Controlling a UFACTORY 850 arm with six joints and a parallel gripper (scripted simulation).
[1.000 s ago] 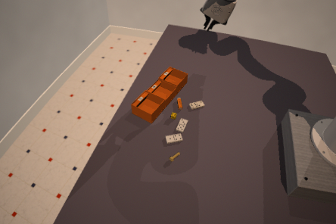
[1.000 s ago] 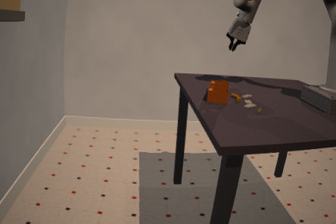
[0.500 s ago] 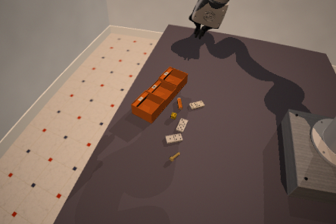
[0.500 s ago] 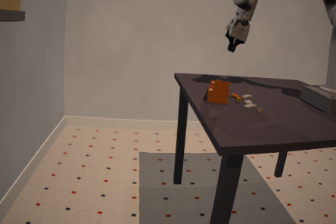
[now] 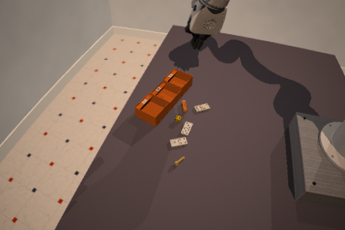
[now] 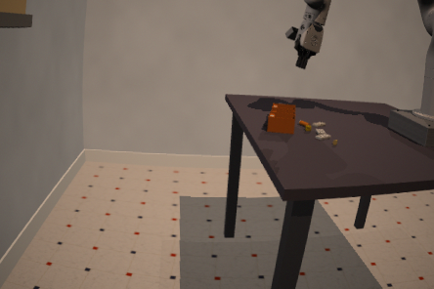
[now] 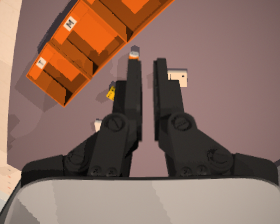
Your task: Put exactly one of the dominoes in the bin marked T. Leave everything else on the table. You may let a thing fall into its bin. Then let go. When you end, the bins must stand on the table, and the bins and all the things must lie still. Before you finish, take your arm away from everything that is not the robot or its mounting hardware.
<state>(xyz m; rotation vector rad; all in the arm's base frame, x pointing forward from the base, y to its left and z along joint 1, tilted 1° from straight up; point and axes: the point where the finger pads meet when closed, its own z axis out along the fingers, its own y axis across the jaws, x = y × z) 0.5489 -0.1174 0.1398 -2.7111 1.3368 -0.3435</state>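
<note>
The orange bin is 19 cm below my hand, 10 cm to the left of it and 7 cm ahead of it. The rest, counted from my hand: yellow die (20 cm below, 17 cm to the left, 1 cm behind); orange cylinder (20 cm below, 10 cm to the left, 1 cm behind); domino (25 cm to the left, 20 cm below, 5 cm behind).
</note>
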